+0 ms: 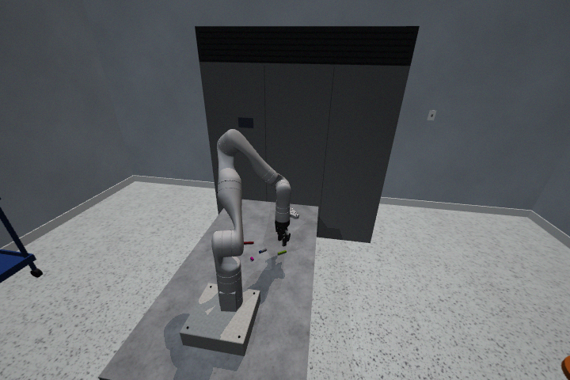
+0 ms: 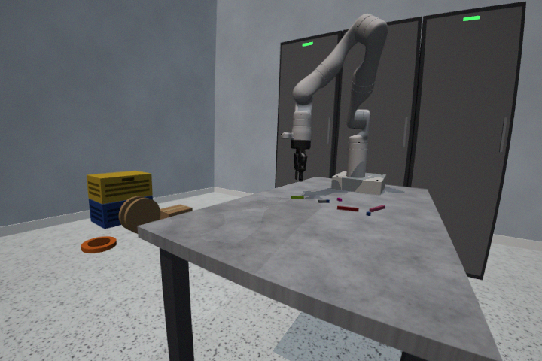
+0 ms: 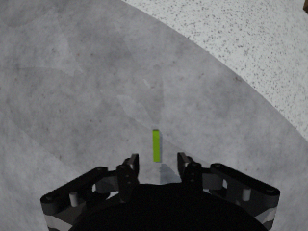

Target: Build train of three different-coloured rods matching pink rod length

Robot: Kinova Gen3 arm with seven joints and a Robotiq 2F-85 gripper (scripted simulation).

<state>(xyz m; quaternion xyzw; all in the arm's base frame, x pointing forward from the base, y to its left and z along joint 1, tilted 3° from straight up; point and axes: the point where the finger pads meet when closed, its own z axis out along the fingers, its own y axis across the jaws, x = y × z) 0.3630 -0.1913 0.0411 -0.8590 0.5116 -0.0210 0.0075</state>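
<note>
Now: hand 8 cm above the lime rod. The rest, counted from my hand: magenta rod 16 cm to the left, 8 cm below, 5 cm behind; then red rod 20 cm to the left, 8 cm below, 7 cm ahead; then grey rod 10 cm to the left, 8 cm below, 1 cm ahead.
</note>
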